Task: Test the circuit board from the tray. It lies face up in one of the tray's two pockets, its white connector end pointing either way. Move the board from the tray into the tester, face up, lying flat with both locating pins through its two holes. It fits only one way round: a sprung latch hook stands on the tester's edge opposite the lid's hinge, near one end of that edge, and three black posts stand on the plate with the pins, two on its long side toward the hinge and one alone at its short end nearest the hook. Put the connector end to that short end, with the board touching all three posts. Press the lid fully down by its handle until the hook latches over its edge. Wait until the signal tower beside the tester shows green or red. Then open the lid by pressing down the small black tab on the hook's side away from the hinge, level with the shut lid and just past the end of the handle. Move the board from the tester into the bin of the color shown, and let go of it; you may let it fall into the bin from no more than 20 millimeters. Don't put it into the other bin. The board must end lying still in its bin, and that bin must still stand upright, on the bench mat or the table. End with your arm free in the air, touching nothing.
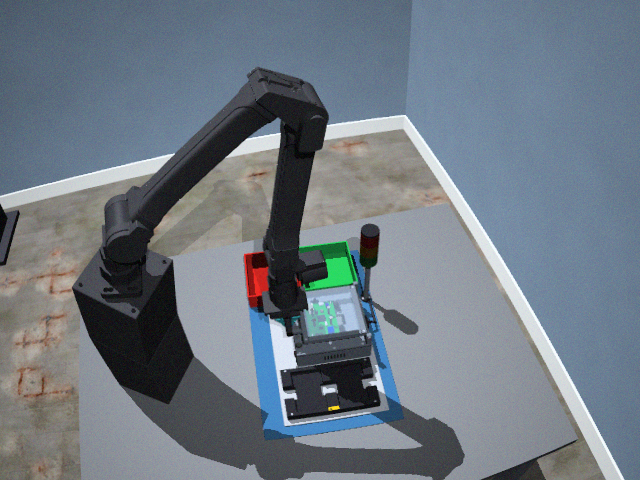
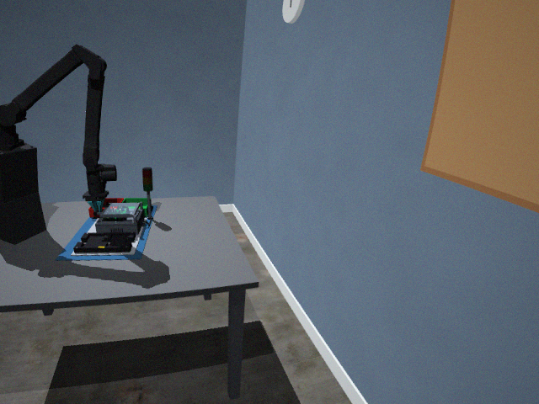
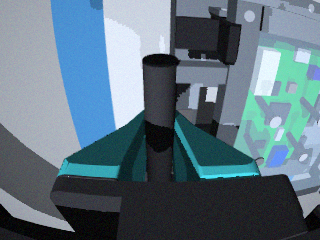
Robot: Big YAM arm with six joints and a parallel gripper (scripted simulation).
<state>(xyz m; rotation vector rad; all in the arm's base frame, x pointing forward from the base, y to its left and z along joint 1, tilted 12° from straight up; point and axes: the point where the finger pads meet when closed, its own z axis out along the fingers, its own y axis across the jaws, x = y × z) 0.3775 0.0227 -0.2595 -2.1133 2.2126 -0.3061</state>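
The black latch hook lies 30 mm ahead of my hand, 60 mm to the left of it and 10 mm above it. Also, from my hand: red bin 10 mm behind, 200 mm to the left, 60 mm below; then green circuit board 80 mm ahead, 10 mm below; then clear lid 90 mm ahead, 10 mm to the right, 10 mm above.
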